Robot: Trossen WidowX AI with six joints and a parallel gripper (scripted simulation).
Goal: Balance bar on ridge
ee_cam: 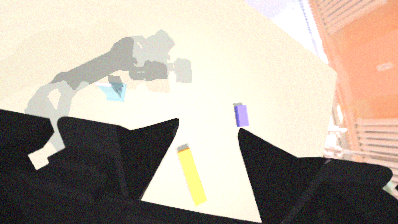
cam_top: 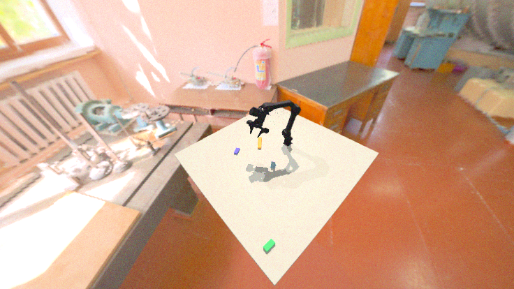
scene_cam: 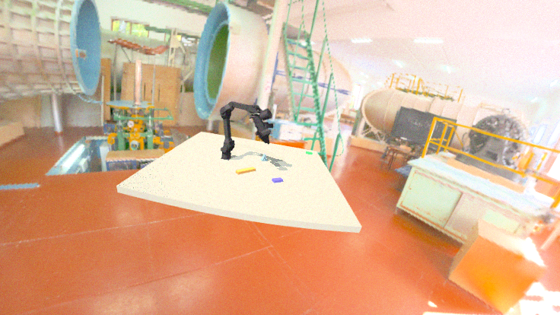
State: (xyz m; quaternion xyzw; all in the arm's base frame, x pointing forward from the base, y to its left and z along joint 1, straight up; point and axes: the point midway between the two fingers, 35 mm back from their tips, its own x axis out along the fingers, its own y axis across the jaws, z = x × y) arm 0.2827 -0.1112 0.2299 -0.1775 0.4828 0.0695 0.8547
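Now: the bar 110 mm behind my gripper tip, 70 mm to the right of it and 190 mm below it. Round my gripper tip: purple block (100 mm ahead, 140 mm to the right, 190 mm below); then green block (440 mm ahead, 610 mm to the left, 190 mm below).
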